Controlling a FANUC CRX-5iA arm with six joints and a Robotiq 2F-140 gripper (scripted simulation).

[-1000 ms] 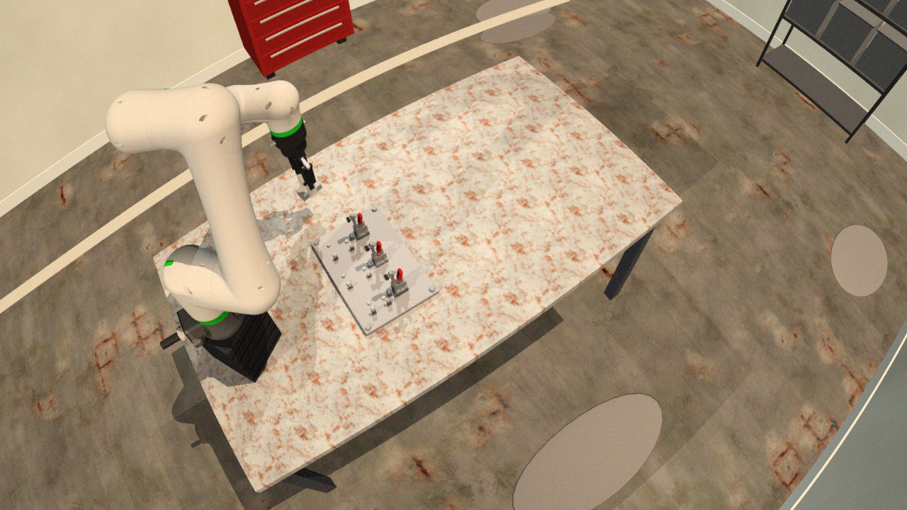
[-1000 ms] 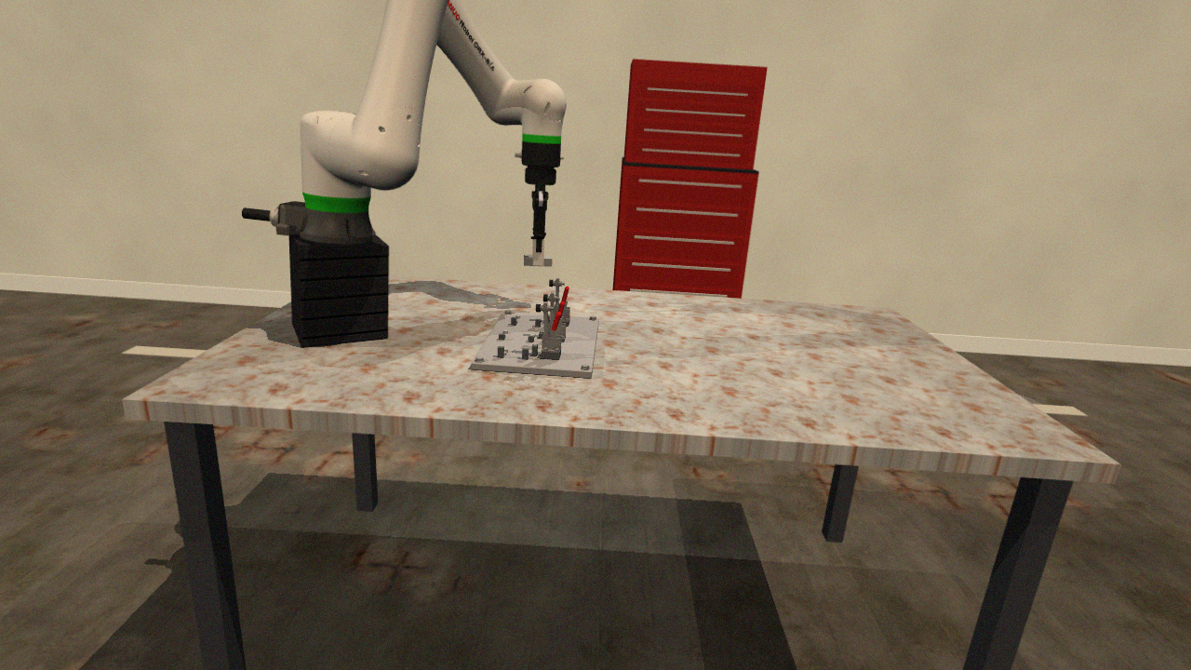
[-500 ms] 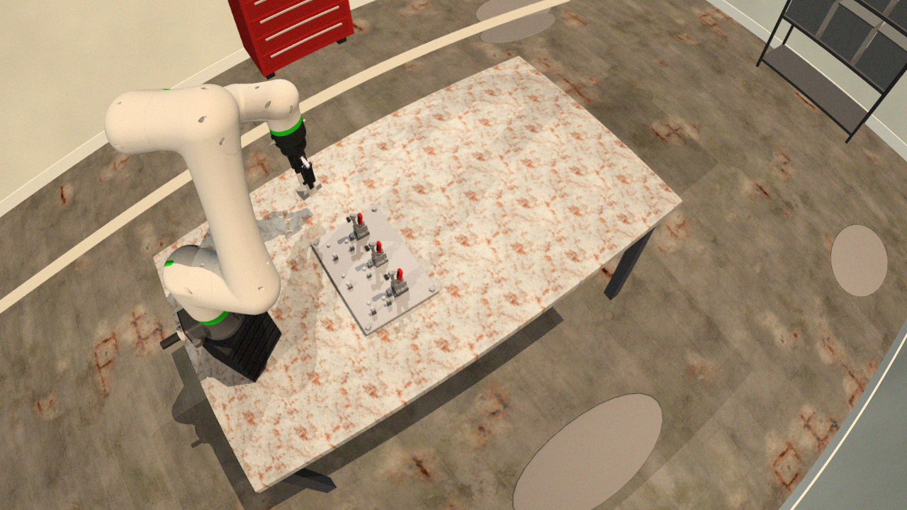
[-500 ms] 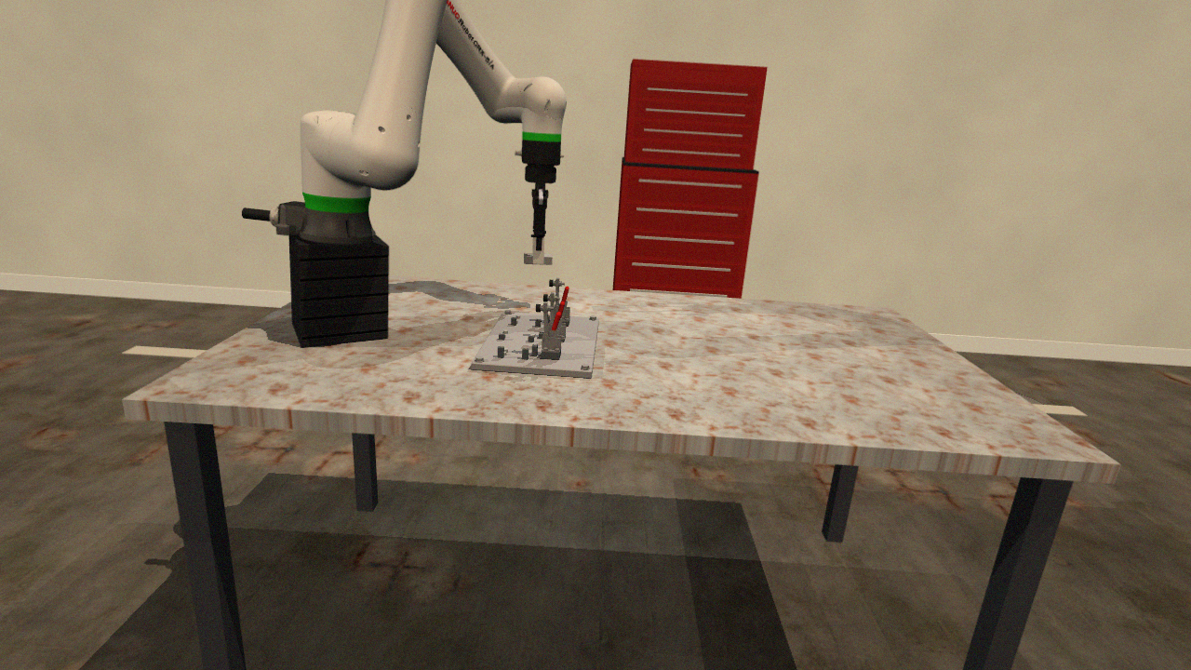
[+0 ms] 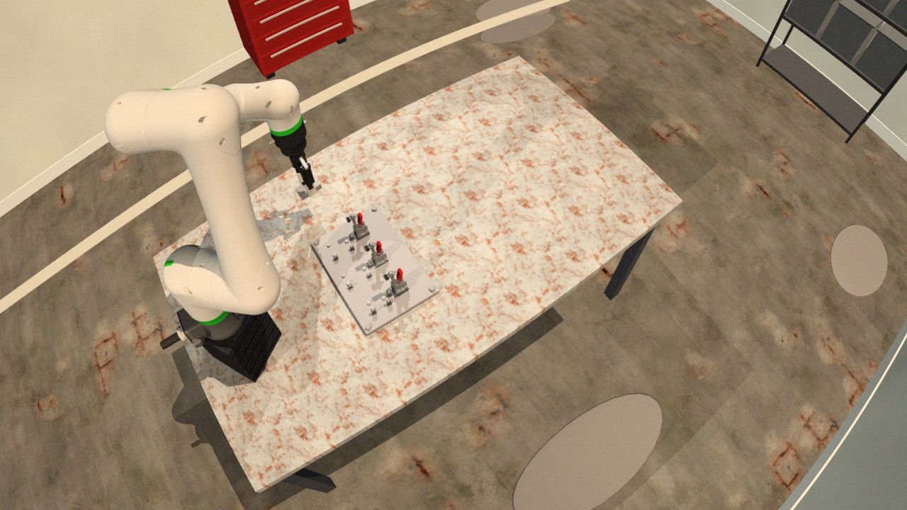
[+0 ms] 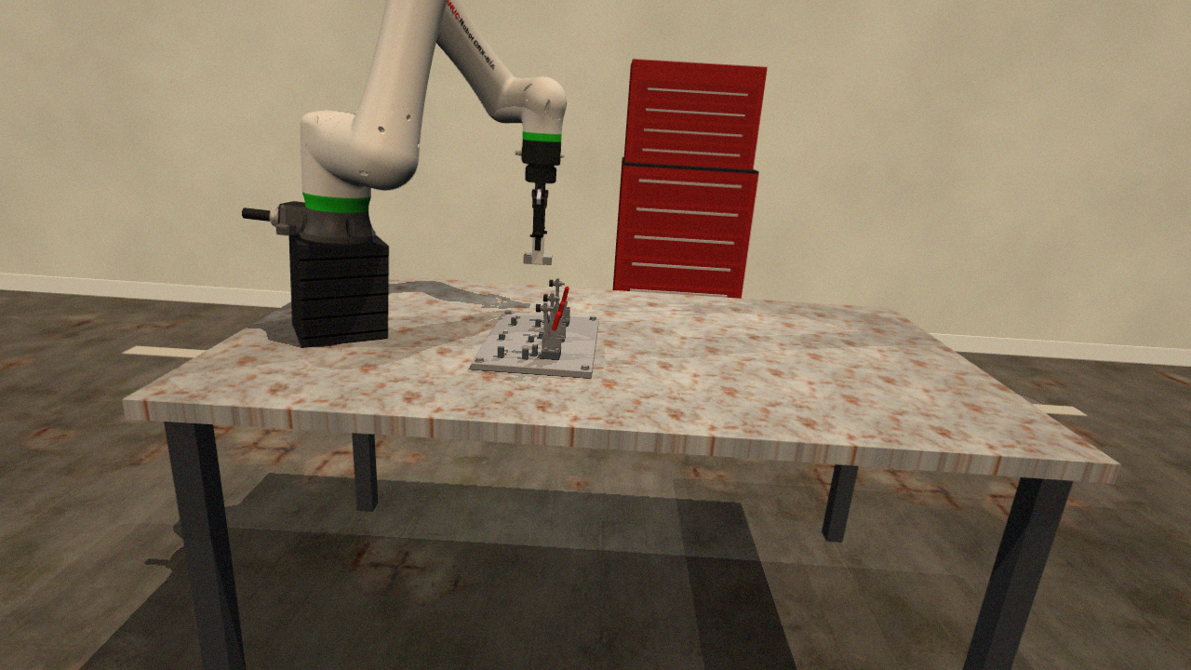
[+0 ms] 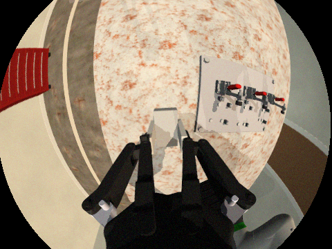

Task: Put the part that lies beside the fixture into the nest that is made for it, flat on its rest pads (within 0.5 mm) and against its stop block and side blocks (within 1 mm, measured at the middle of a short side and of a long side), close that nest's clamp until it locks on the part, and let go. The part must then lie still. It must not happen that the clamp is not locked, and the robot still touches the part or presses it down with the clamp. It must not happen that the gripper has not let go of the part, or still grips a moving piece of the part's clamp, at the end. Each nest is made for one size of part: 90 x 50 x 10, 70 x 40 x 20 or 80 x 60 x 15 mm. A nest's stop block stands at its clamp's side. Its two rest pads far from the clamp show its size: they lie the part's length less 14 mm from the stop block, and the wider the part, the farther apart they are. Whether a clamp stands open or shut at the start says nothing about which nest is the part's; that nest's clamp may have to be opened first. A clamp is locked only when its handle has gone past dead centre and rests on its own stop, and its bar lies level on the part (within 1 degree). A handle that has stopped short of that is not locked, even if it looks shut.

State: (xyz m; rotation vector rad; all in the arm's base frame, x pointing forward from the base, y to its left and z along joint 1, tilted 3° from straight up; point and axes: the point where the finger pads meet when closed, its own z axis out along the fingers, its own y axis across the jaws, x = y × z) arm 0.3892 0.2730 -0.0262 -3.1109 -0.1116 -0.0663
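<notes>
Right now my hand is 50 mm short of the plate, 270 mm to the left of it and 150 mm above it. The rest, counted from my hand: grey block: 30 mm below.
</notes>
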